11 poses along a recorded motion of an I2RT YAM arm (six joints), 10 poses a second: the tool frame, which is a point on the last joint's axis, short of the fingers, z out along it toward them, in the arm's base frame.
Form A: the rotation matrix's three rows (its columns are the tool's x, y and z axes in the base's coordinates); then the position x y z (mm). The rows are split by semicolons.
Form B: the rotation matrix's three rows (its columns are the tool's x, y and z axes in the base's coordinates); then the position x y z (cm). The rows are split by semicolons. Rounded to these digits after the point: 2 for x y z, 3 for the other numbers.
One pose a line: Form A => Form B
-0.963 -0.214 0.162; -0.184 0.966 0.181; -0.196 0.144 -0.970; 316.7 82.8 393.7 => -0.963 -0.214 0.162; -0.184 0.966 0.181; -0.196 0.144 -0.970; 31.67 8.28 39.37
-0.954 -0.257 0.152; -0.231 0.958 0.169; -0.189 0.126 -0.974; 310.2 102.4 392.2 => -0.954 -0.257 0.152; -0.231 0.958 0.169; -0.189 0.126 -0.974; 31.02 10.24 39.22
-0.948 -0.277 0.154; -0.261 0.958 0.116; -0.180 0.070 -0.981; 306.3 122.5 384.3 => -0.948 -0.277 0.154; -0.261 0.958 0.116; -0.180 0.070 -0.981; 30.63 12.25 38.43
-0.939 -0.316 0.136; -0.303 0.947 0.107; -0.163 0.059 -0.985; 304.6 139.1 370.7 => -0.939 -0.316 0.136; -0.303 0.947 0.107; -0.163 0.059 -0.985; 30.46 13.91 37.07
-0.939 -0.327 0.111; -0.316 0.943 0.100; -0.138 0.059 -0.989; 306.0 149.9 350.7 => -0.939 -0.327 0.111; -0.316 0.943 0.100; -0.138 0.059 -0.989; 30.60 14.99 35.07
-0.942 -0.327 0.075; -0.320 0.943 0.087; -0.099 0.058 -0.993; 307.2 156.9 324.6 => -0.942 -0.327 0.075; -0.320 0.943 0.087; -0.099 0.058 -0.993; 30.72 15.69 32.46
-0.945 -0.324 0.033; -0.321 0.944 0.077; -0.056 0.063 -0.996; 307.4 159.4 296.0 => -0.945 -0.324 0.033; -0.321 0.944 0.077; -0.056 0.063 -0.996; 30.74 15.94 29.60
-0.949 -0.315 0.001; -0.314 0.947 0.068; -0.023 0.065 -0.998; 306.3 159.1 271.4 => -0.949 -0.315 0.001; -0.314 0.947 0.068; -0.023 0.065 -0.998; 30.63 15.91 27.14
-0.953 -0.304 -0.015; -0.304 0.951 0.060; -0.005 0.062 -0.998; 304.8 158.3 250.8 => -0.953 -0.304 -0.015; -0.304 0.951 0.060; -0.005 0.062 -0.998; 30.48 15.83 25.08
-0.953 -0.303 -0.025; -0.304 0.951 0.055; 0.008 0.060 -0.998; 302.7 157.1 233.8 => -0.953 -0.303 -0.025; -0.304 0.951 0.055; 0.008 0.060 -0.998; 30.27 15.71 23.38
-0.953 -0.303 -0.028; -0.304 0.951 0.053; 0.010 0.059 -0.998; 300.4 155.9 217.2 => -0.953 -0.303 -0.028; -0.304 0.951 0.053; 0.010 0.059 -0.998; 30.04 15.59 21.72
